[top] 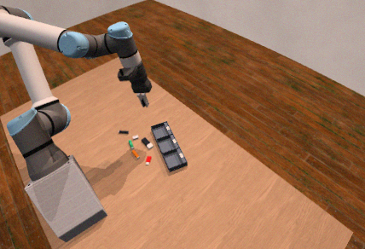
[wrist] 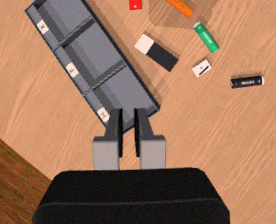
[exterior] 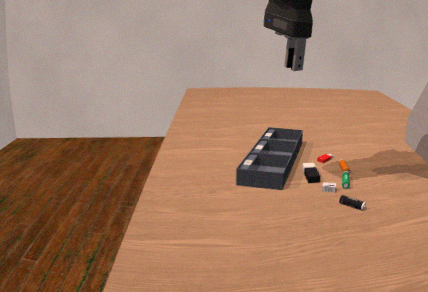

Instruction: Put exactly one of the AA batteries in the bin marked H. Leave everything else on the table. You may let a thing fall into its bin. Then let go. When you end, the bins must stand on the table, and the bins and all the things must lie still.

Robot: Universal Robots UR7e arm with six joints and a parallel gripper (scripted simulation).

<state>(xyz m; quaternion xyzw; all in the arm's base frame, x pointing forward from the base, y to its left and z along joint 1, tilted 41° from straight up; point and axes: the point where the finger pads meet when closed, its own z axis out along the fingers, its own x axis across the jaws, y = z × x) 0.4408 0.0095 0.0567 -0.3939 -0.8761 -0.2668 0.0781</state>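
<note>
Now: hand 3 cm short of the dark three-compartment bin, 11 cm to the left of it and 21 cm above it. The rest, counted from my hand: small white piece (7 cm behind, 3 cm to the left, 21 cm below); then black-and-white block (4 cm behind, 4 cm to the right, 22 cm below); then green battery (11 cm behind, 21 cm below).
</note>
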